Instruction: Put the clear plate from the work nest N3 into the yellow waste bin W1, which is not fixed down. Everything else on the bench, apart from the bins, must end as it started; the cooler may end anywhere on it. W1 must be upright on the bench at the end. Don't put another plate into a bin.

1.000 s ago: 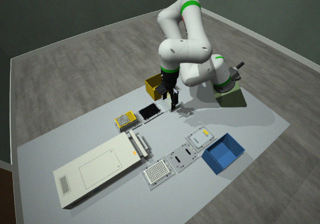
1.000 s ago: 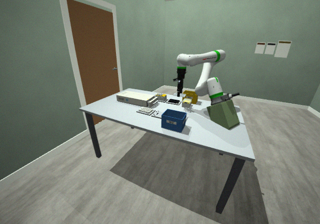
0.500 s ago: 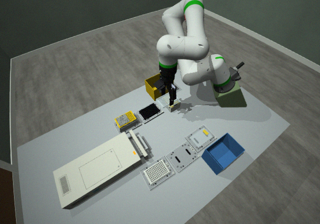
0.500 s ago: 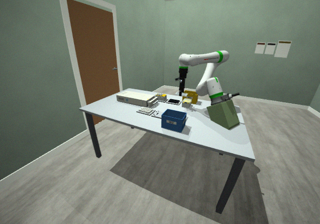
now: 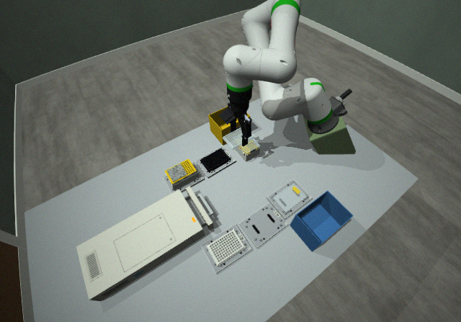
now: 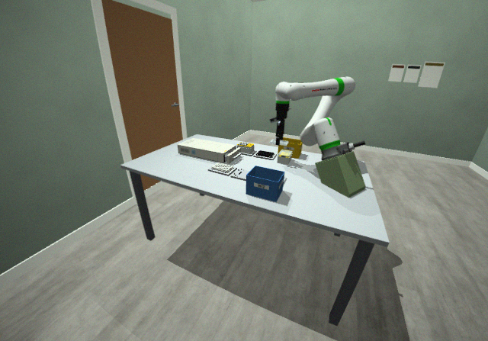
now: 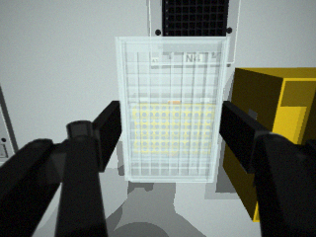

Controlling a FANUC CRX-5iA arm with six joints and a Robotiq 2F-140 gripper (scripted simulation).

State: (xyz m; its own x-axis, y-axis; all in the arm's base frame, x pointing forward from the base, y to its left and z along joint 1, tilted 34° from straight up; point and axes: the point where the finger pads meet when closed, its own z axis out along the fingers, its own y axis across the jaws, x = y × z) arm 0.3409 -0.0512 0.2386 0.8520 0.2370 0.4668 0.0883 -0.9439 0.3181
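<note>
The yellow waste bin is 4 cm behind my hand, 18 cm to the right of it and 13 cm below it. Also, from my hand: clear plate (2 cm below); then yellow tube rack (29 cm ahead, 1 cm to the right, 11 cm below); then black plate (12 cm ahead, 2 cm to the right, 15 cm below).
</note>
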